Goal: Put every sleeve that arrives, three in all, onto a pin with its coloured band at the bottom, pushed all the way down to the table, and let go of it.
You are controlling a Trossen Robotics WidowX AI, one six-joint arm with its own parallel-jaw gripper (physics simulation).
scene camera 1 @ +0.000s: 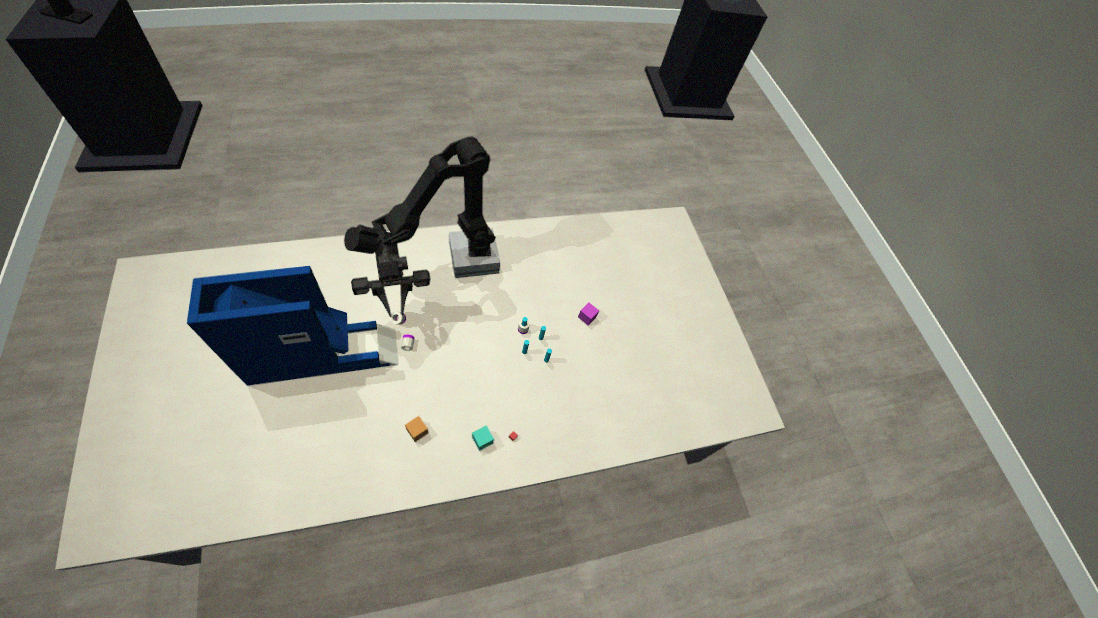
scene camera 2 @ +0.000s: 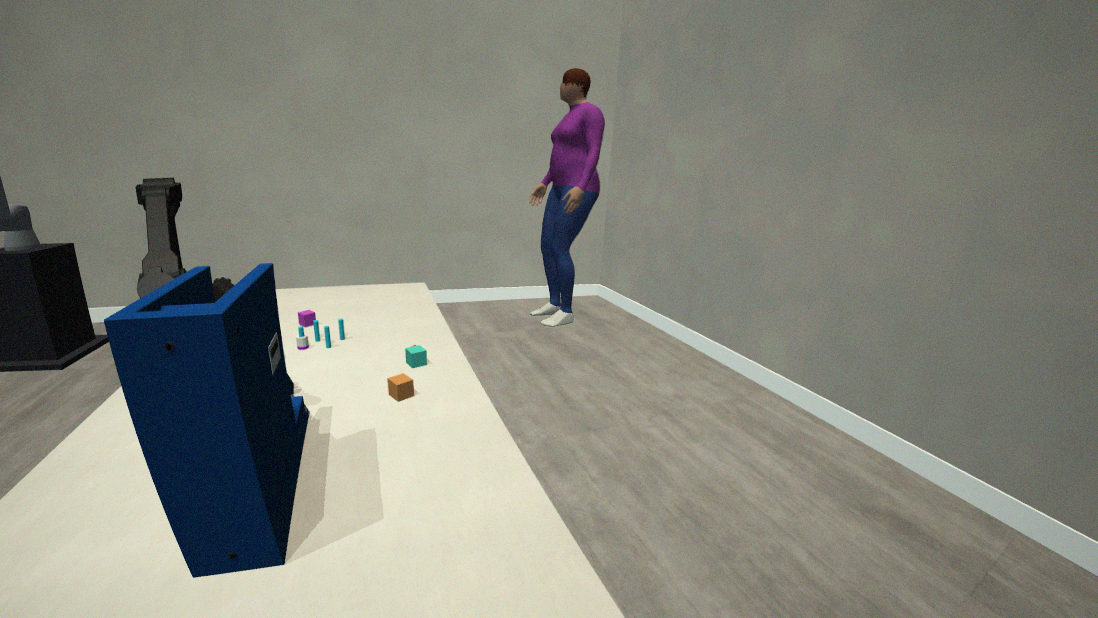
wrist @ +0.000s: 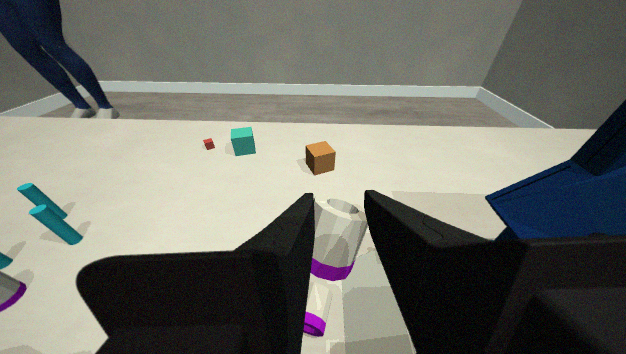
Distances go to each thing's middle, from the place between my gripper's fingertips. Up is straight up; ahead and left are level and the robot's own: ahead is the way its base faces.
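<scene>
Dispenser ramp (scene camera 1: 368,342): my gripper is 90 mm to the left of it, 10 mm short of it, 140 mm above it. From my hand: orange cube (wrist: 320,157), 240 mm ahead, 30 mm to the left, 140 mm below; blue dispenser (scene camera 2: 205,382), 20 mm ahead, 210 mm to the right, 10 mm below.
</scene>
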